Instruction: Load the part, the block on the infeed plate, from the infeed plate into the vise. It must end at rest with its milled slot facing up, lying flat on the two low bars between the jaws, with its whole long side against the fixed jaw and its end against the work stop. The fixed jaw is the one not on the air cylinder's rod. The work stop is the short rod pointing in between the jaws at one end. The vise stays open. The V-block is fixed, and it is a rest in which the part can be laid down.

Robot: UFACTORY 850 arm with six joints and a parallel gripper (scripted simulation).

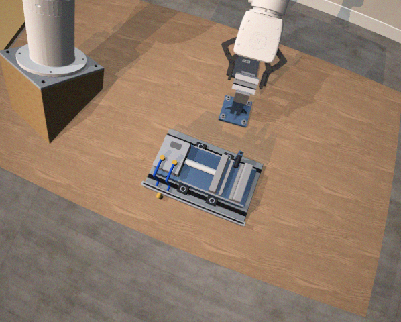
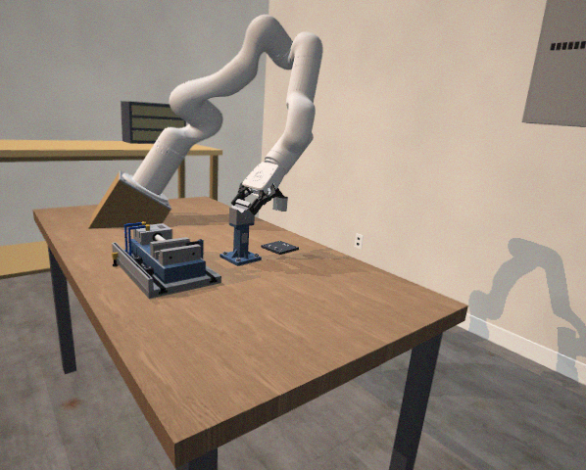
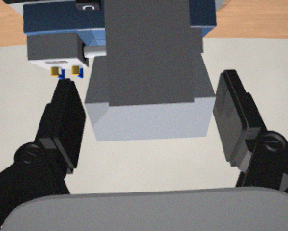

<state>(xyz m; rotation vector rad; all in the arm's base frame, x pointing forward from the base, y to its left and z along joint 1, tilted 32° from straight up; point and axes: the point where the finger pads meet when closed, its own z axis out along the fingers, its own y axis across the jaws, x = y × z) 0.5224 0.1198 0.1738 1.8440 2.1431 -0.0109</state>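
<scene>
The part is 10 mm to the right of my hand. Also, from my hand: work stop (180 mm to the right, 90 mm ahead, 70 mm below); then V-block post (110 mm below, 10 mm to the right); then infeed plate (160 mm below, 150 mm to the left, 40 mm behind).
</scene>
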